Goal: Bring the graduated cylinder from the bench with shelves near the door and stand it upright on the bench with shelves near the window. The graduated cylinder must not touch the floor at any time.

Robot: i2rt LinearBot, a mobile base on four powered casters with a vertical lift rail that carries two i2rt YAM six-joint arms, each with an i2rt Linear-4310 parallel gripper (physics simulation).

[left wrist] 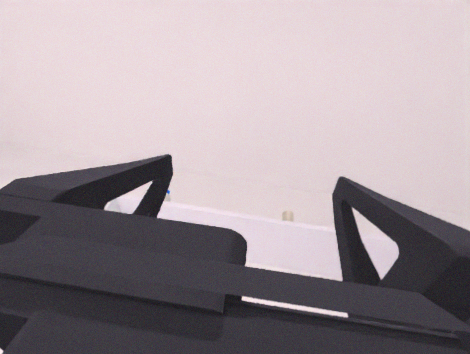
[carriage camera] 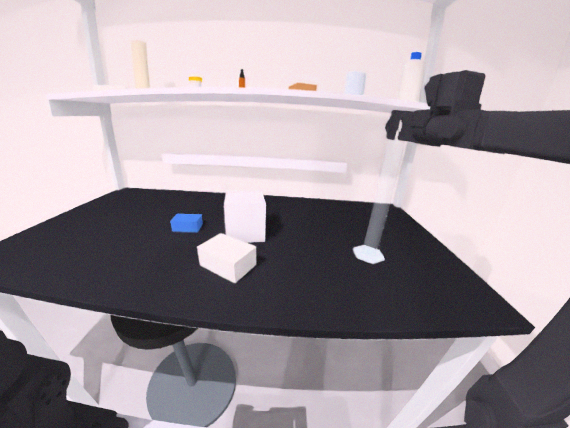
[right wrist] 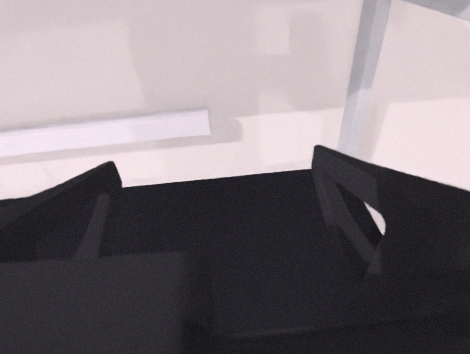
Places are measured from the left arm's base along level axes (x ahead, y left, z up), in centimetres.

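Pixels of known places: left gripper, fingertip midpoint: (left wrist: 252, 174); right gripper, fingertip midpoint: (carriage camera: 402, 128) (right wrist: 215, 163).
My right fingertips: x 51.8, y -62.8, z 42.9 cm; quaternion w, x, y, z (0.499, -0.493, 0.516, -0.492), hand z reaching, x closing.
Note:
For each thing: its middle in the pictures, then the offset to it from my right fingertips. "pt": a spot on its surface instead. Level surfaces: height alone.
- clear graduated cylinder at the middle of its body: (carriage camera: 382, 203) dx -6.0, dy +4.2, dz -19.9 cm
- black bench top at its surface level: dz -36.8 cm
- shelf at its surface level: dz +7.0 cm
- white bottle at a spot on its surface: (carriage camera: 411, 80) pt dx +21.0, dy -10.8, dz +16.9 cm
- white box at the middle of its body: (carriage camera: 245, 215) dx +2.8, dy +43.6, dz -30.3 cm
- cream box at the middle of its body: (carriage camera: 227, 256) dx -14.8, dy +45.0, dz -33.9 cm
- blue box at the middle of its body: (carriage camera: 187, 222) dx +4.0, dy +64.6, dz -34.8 cm
The clear graduated cylinder (carriage camera: 376, 227) stands upright on its pale hexagonal foot, on the right part of the black bench top (carriage camera: 300, 300) (right wrist: 225, 225). It does not show in the right wrist view. My right gripper (carriage camera: 395, 125) (right wrist: 215, 163) is open, its fingers level and wide apart. In the carriage view its fingertips overlap the top end of the cylinder; whether they touch it I cannot tell. My left gripper (left wrist: 252, 174) is open and empty, facing the wall above the shelf. Which of the two benches this is, the frames do not tell.
A shelf (carriage camera: 240, 96) above the bench holds several items, with a white bottle (carriage camera: 411, 80) near the right gripper. A white box (carriage camera: 245, 217), a cream box (carriage camera: 227, 256) and a blue box (carriage camera: 186, 223) stand left of the cylinder. A stool (carriage camera: 150, 332) stands under the front edge.

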